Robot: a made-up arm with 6 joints. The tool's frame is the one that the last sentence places. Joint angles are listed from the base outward.
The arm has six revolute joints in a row. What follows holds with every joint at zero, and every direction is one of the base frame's. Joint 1 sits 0.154 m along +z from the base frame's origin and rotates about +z. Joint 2 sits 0.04 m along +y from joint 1 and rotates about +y. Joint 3 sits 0.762 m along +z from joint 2 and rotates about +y. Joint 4 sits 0.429 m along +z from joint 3 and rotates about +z. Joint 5 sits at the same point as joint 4 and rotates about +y. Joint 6 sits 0.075 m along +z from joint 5 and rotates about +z. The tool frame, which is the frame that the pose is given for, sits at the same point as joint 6; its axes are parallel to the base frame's.
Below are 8 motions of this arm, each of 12 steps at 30 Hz.
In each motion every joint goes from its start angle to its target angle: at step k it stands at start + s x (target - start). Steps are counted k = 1, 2, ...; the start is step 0. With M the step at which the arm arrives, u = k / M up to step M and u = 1 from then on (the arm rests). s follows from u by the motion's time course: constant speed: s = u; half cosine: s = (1 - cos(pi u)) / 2; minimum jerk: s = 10 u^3 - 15 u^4 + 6 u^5.
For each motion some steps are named. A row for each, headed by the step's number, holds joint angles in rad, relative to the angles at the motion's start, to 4 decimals.
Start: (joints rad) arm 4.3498 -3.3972 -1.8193 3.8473 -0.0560 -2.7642
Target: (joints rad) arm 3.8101 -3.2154 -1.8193 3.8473 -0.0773 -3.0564
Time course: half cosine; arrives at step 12
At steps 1, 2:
1: -0.0092 0.0031 0.0000 0.0000 -0.0004 -0.0050
2: -0.0362 0.0122 0.0000 0.0000 -0.0014 -0.0196

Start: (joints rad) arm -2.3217 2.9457 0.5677 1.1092 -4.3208 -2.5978
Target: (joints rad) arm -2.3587 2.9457 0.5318 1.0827 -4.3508 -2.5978
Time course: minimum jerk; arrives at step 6
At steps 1, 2, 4, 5, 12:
1: -0.0013 0.0000 -0.0013 -0.0009 -0.0011 0.0000
2: -0.0078 0.0000 -0.0075 -0.0056 -0.0063 0.0000
4: -0.0292 0.0000 -0.0284 -0.0209 -0.0237 0.0000
5: -0.0357 0.0000 -0.0346 -0.0256 -0.0289 0.0000
12: -0.0370 0.0000 -0.0359 -0.0265 -0.0300 0.0000

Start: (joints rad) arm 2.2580 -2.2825 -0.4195 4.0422 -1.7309 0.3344
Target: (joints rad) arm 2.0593 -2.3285 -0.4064 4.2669 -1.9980 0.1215
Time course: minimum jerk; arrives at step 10
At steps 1, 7, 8, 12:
1: -0.0017 -0.0004 0.0001 0.0019 -0.0023 -0.0018
7: -0.1663 -0.0385 0.0110 0.1881 -0.2235 -0.1782
8: -0.1872 -0.0433 0.0123 0.2117 -0.2516 -0.2006
12: -0.1987 -0.0460 0.0131 0.2247 -0.2671 -0.2129

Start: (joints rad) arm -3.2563 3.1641 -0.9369 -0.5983 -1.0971 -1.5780
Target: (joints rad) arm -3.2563 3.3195 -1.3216 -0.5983 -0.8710 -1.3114
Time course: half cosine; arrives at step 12
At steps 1, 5, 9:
1: 0.0000 0.0026 -0.0066 0.0000 0.0039 0.0045
5: 0.0000 0.0576 -0.1426 0.0000 0.0838 0.0988
9: 0.0000 0.1326 -0.3284 0.0000 0.1930 0.2276

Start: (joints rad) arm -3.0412 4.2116 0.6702 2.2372 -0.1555 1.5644
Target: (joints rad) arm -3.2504 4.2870 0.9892 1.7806 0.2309 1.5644
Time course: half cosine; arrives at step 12
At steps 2, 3, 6, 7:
2: -0.0140 0.0051 0.0214 -0.0306 0.0259 0.0000
3: -0.0306 0.0110 0.0467 -0.0669 0.0566 0.0000
6: -0.1046 0.0377 0.1595 -0.2283 0.1932 0.0000
7: -0.1317 0.0475 0.2008 -0.2874 0.2432 0.0000

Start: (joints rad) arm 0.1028 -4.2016 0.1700 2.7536 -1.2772 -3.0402
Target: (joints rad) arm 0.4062 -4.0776 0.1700 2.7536 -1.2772 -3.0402
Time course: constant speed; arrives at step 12
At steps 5, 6, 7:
5: 0.1264 0.0517 0.0000 0.0000 0.0000 0.0000
6: 0.1517 0.0620 0.0000 0.0000 0.0000 0.0000
7: 0.1770 0.0723 0.0000 0.0000 0.0000 0.0000

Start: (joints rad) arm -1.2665 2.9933 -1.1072 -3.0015 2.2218 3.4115
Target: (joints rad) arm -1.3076 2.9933 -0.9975 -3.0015 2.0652 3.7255
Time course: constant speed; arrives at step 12
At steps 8, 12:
8: -0.0274 0.0000 0.0731 0.0000 -0.1044 0.2093
12: -0.0411 0.0000 0.1097 0.0000 -0.1566 0.3140

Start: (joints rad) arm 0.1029 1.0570 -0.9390 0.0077 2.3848 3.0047
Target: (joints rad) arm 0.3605 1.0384 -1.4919 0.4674 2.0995 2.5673
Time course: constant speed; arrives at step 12
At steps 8, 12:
8: 0.1717 -0.0124 -0.3686 0.3065 -0.1902 -0.2916
12: 0.2576 -0.0186 -0.5529 0.4597 -0.2853 -0.4374

